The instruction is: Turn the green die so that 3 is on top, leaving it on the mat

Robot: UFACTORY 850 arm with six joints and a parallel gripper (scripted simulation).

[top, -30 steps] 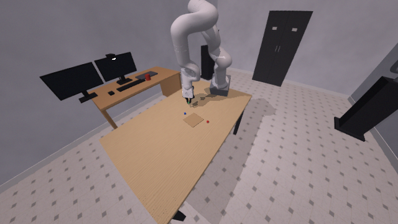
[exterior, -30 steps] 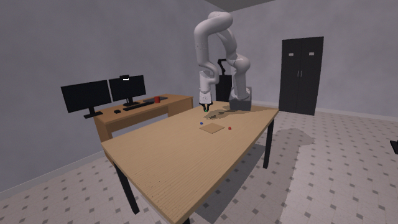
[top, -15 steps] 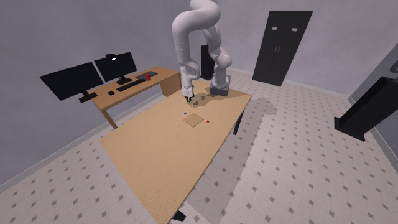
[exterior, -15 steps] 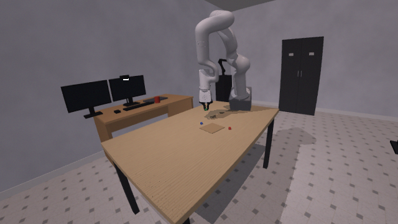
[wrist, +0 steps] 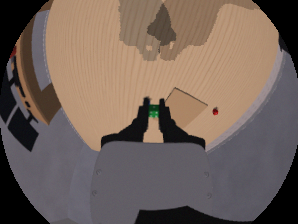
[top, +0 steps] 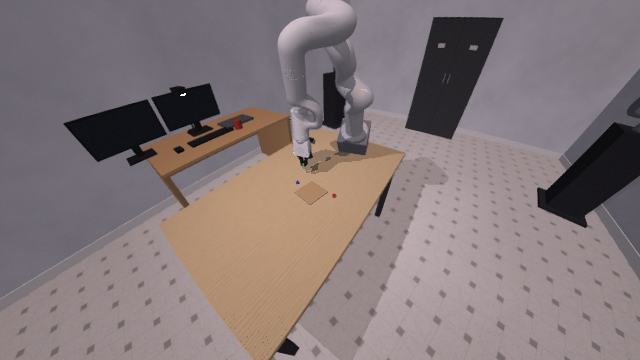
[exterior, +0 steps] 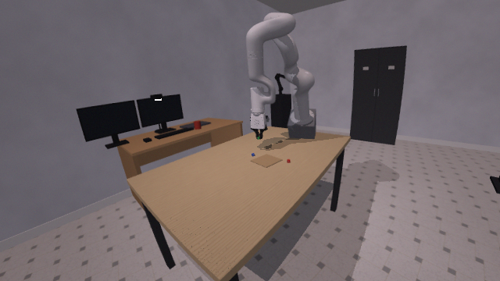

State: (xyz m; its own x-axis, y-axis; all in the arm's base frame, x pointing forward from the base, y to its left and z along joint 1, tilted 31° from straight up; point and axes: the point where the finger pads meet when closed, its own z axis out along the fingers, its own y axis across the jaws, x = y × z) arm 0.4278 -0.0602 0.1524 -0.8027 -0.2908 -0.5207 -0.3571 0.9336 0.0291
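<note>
My gripper is now 130 mm to the right of the tan mat, 120 mm above it and 70 mm short of it. Also, from my hand: green die: 10 mm below, 10 mm ahead; then red die: 250 mm to the left, 110 mm below; then blue die: 110 mm below, 70 mm ahead, 10 mm to the left.
</note>
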